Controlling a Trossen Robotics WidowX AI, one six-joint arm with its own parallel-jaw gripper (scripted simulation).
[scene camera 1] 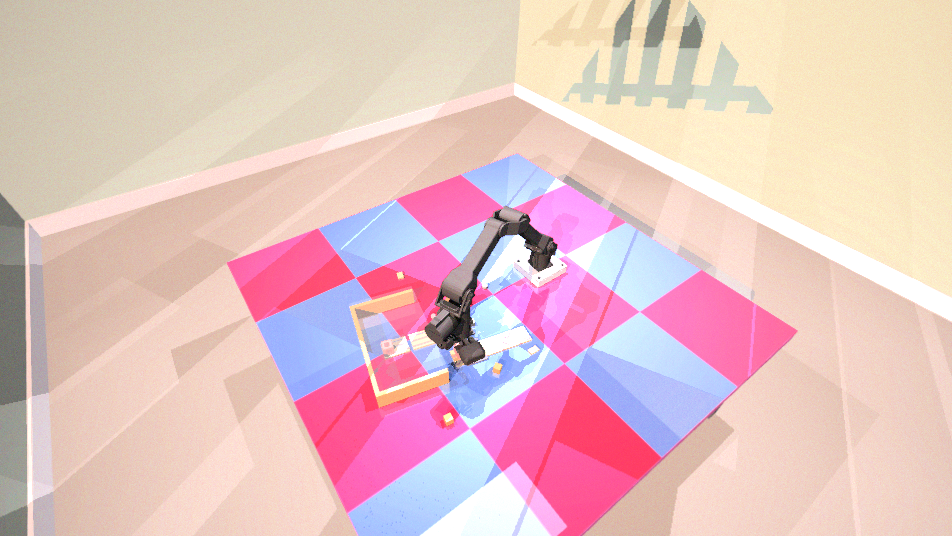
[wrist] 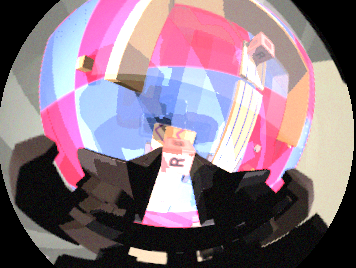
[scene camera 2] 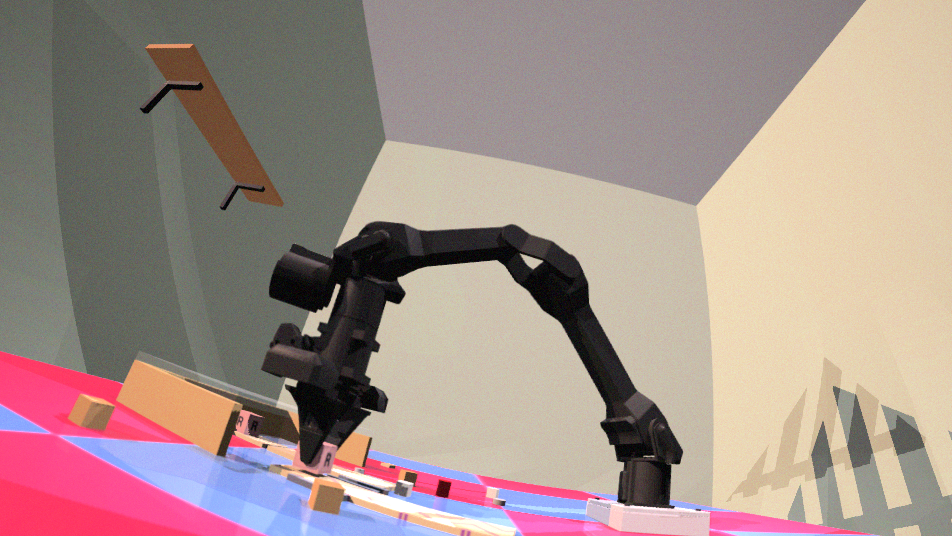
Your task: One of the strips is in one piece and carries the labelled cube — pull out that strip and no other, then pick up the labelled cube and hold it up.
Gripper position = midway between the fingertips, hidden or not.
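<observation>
Pale strip (scene camera 1: 509,339), also in the wrist view (wrist: 164,190). Orange three-sided frame (scene camera 2: 202,410). The gripper (scene camera 2: 313,463), also in scene camera 1 (scene camera 1: 460,351) and the wrist view (wrist: 176,151).
</observation>
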